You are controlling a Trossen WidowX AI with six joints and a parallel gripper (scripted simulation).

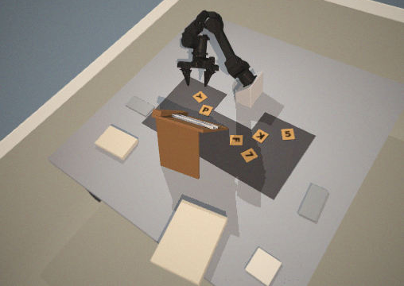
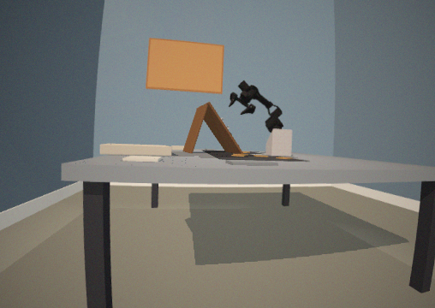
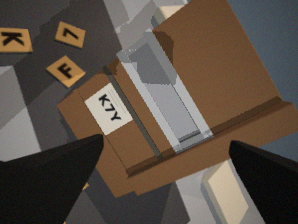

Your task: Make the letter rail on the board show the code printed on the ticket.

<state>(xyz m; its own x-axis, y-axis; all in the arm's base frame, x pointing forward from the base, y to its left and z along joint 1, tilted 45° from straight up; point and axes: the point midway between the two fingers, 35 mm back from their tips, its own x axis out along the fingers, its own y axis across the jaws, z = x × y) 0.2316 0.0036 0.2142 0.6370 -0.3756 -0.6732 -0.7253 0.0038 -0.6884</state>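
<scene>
The y tile is 130 mm behind my gripper tip, 100 mm to the right of it and 270 mm below it. Round my gripper tip: white ticket 50 mm ahead, 60 mm to the left, 190 mm below; then p tile 70 mm behind, 30 mm to the right, 270 mm below; then dark mat 40 mm behind, 120 mm to the left, 270 mm below.
</scene>
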